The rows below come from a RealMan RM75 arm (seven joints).
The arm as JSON. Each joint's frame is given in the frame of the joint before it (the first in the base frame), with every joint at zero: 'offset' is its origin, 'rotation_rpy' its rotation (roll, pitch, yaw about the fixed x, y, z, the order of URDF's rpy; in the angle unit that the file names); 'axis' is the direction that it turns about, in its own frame. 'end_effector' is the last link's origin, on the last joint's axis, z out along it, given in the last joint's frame.
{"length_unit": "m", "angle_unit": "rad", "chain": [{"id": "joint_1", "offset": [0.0, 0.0, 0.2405], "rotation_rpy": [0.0, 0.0, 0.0], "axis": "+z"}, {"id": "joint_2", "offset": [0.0, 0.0, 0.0], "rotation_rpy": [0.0, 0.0, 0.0], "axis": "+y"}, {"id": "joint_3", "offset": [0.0, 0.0, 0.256], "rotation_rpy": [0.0, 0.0, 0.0], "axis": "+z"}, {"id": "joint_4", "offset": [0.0, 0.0, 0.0], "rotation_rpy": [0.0, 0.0, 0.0], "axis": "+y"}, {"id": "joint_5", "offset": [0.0, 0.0, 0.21], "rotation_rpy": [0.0, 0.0, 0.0], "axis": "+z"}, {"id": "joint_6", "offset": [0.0, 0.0, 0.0], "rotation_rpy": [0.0, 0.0, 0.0], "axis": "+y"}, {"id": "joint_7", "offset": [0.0, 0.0, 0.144], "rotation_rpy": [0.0, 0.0, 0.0], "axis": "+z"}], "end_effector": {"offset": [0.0, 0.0, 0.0], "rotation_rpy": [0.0, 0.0, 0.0]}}
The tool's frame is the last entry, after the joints.
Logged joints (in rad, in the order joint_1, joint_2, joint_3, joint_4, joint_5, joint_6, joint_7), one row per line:
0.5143, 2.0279, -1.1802, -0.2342, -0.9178, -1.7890, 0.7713
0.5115, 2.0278, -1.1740, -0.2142, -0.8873, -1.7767, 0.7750
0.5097, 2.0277, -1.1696, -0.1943, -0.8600, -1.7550, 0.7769
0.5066, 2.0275, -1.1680, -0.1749, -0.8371, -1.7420, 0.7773
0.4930, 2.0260, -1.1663, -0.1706, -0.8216, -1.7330, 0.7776
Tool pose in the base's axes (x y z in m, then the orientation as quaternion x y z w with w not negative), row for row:
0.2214, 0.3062, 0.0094, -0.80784, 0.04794, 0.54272, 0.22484
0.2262, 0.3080, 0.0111, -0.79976, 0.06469, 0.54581, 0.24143
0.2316, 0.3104, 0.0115, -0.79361, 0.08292, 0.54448, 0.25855
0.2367, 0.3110, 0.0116, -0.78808, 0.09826, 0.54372, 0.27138
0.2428, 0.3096, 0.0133, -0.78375, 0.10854, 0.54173, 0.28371
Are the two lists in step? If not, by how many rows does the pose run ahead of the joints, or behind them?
They are in step.
